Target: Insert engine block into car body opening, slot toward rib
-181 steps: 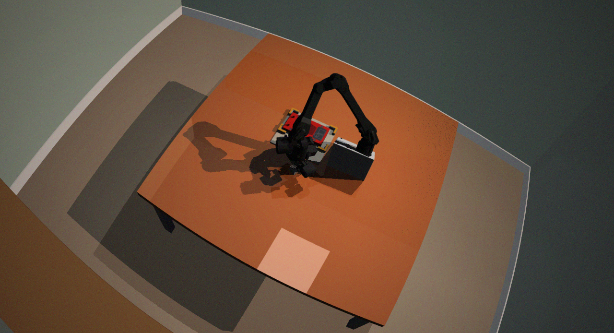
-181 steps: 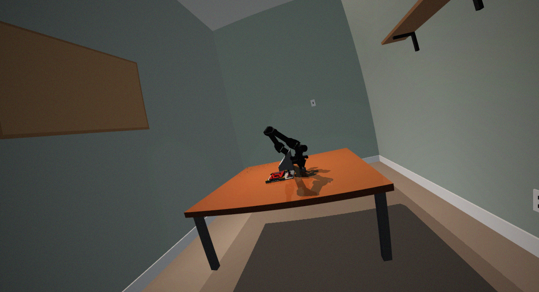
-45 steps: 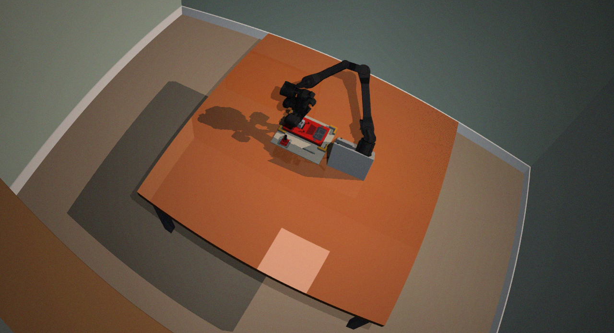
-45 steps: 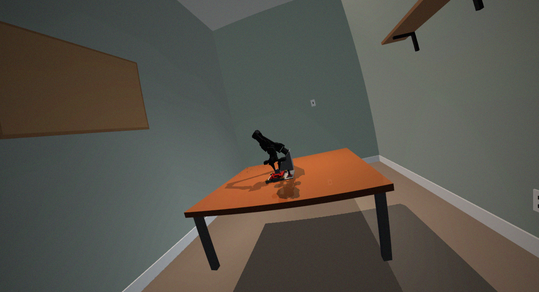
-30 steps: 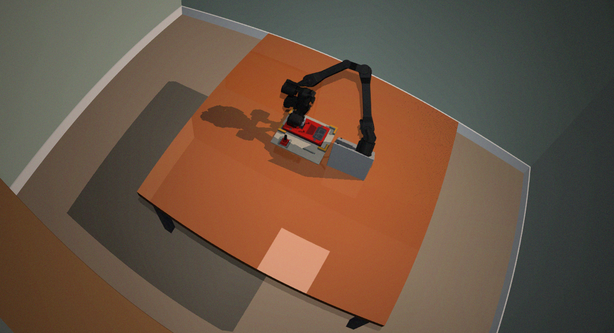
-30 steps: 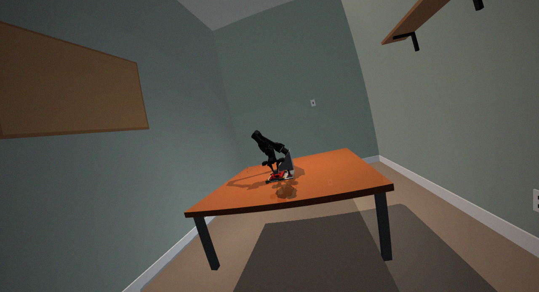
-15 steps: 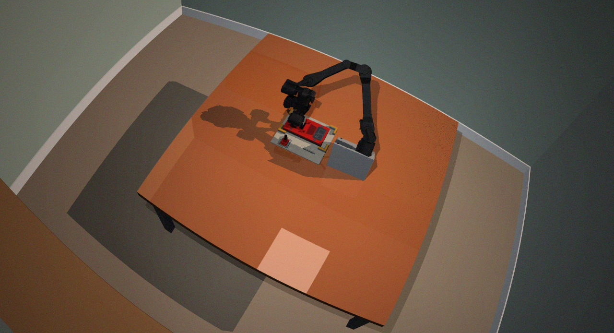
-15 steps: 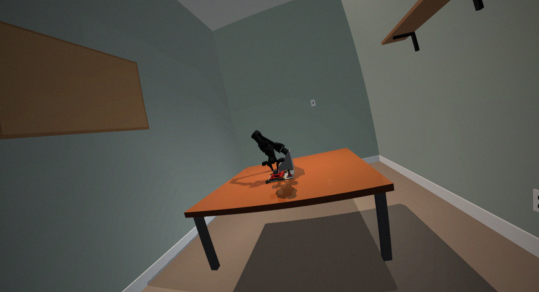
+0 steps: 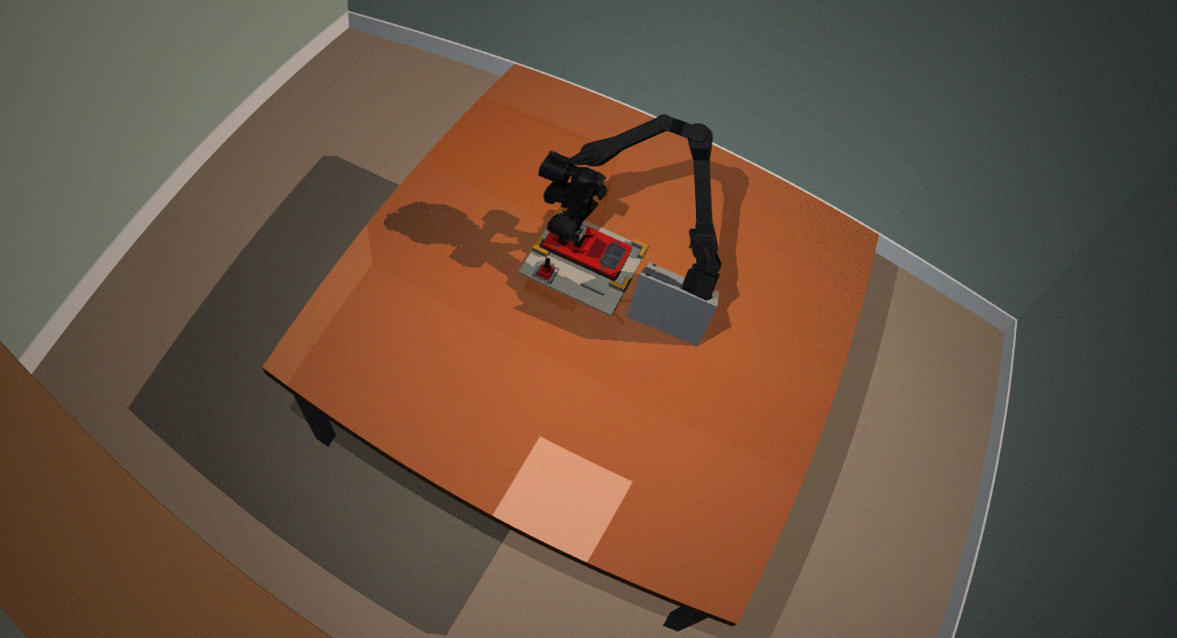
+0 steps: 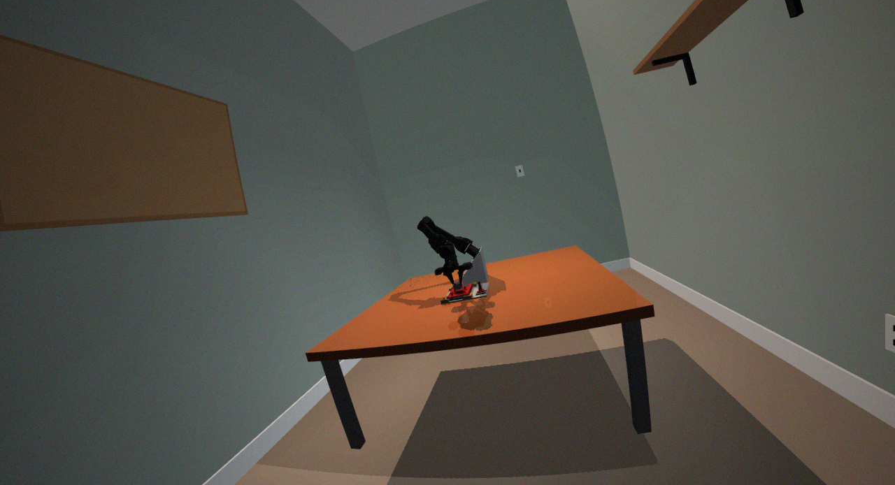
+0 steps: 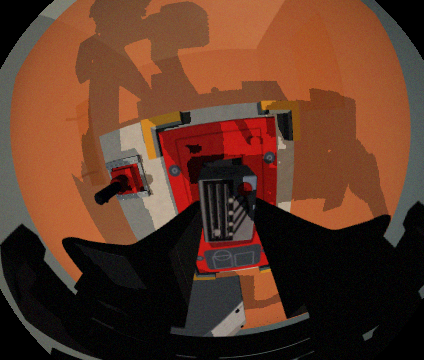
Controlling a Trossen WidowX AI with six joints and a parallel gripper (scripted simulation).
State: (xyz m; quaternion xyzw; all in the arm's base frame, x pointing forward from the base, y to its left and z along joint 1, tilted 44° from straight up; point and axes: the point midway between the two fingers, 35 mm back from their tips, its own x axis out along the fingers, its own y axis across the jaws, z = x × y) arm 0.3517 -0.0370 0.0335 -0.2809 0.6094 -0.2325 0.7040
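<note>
Right now the grey engine block is 1 cm below my gripper tip. Also, from my gripper tip: grey base plate: 5 cm below, 4 cm behind, 1 cm to the left.
</note>
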